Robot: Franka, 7 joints.
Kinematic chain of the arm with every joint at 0, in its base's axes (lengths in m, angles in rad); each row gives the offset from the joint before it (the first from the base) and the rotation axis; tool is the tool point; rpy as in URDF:
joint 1: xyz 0 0 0.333 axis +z
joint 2: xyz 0 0 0 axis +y
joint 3: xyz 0 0 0.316 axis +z
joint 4: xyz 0.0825 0 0 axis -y
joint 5: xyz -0.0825 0 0.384 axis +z
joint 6: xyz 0 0 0 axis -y
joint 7: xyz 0.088 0 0 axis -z
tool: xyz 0 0 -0.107 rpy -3.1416 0 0
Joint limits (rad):
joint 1: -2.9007..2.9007
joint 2: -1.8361..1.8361
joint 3: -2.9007..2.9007
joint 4: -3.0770..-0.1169
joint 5: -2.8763..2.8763
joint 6: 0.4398..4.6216
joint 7: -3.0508..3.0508
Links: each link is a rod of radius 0.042 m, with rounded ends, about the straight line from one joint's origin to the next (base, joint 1, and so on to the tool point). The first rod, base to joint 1, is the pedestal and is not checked.
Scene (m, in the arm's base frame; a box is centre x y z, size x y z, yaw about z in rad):
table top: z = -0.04
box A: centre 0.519 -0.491 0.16 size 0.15 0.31 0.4 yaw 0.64
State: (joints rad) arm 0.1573 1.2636 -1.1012 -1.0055 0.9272 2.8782 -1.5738
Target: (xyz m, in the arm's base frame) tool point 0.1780 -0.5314 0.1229
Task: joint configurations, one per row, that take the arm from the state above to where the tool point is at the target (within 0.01 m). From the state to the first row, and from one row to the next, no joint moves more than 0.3 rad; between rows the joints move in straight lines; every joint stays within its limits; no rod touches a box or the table.
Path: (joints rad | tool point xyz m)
1: -0.0507 1.0009 -1.2226 -0.8986 1.0628 3.0532 -1.4972 | 0.6243 -0.4290 0.6617
2: -0.2587 0.7381 -1.3440 -0.7917 1.1983 3.2281 -1.4207 | 0.3823 -0.4683 0.8870
3: -0.4668 0.4754 -1.4654 -0.6848 1.3339 3.4031 -1.3441 | 0.1065 -0.3917 1.0310
4: -0.6748 0.2126 -1.5868 -0.5779 1.4694 3.5780 -1.2676 | -0.1280 -0.2091 1.0831
5: -0.8828 -0.0501 -1.7082 -0.4709 1.6050 3.7530 -1.1910 | -0.2667 0.0349 1.0507
6: -0.7399 0.1850 -1.6024 -0.7433 1.5062 3.5876 -1.2548 | -0.2124 -0.2274 1.0490
7: -0.5970 0.4202 -1.4967 -1.0156 1.4075 3.4221 -1.3186 | -0.0848 -0.4616 0.9556
8: -0.4541 0.6553 -1.3909 -1.2879 1.3088 3.2567 -1.3824 | 0.0722 -0.6165 0.7741
9: -0.3112 0.8905 -1.2852 -1.5602 1.2101 3.0912 -1.4462 | 0.1972 -0.6674 0.5366
10: -0.1683 1.1257 -1.1794 -1.8325 1.1113 2.9258 -1.5100 | 0.2378 -0.6259 0.2986
11: -0.0253 1.3608 -1.0737 -2.1048 1.0126 2.7604 -1.5738 | 0.1781 -0.5314 0.1229

